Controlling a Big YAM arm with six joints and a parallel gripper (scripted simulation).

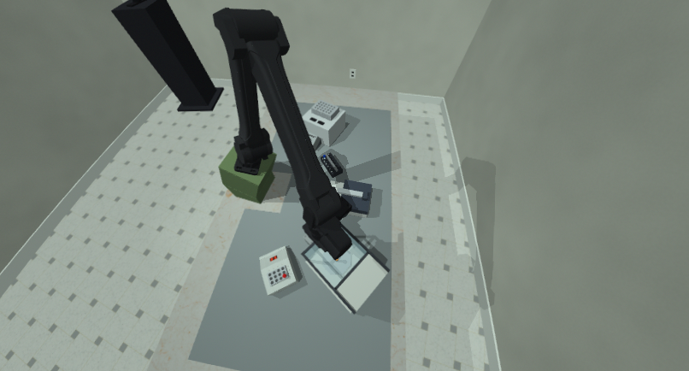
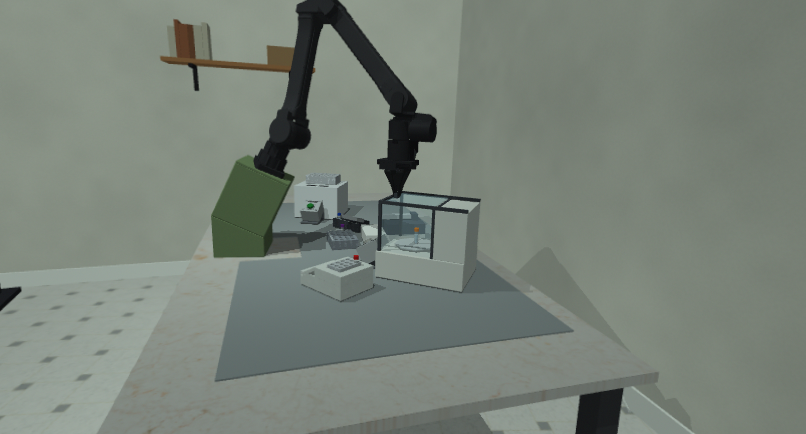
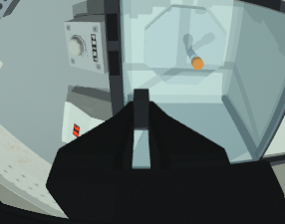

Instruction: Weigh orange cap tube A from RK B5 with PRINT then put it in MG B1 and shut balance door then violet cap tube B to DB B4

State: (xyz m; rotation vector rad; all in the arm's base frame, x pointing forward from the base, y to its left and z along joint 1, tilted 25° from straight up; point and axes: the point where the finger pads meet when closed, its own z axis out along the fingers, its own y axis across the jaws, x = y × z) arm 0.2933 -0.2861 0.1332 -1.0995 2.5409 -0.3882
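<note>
My hand is 2 cm short of the balance door, 2 cm to the left of it and 1 cm above it. Round my hand: red-capped tube: 15 cm behind, 10 cm to the right, 16 cm below; balance pan: 4 cm ahead, 4 cm to the right, 14 cm below; dry block DB: 19 cm behind, 7 cm to the right, 19 cm below.
</note>
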